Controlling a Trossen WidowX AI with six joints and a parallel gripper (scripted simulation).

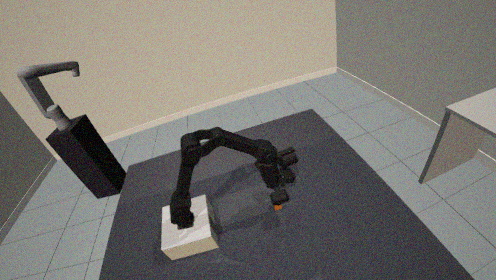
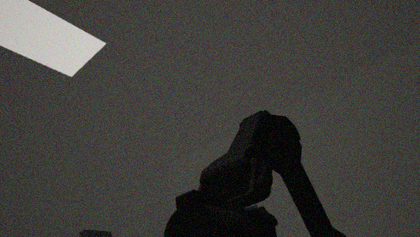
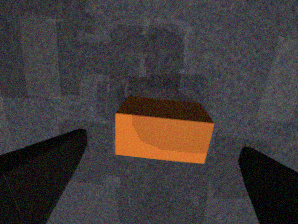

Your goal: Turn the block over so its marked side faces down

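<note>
My gripper tip is 3 cm above the orange block and 1 cm past it.
</note>
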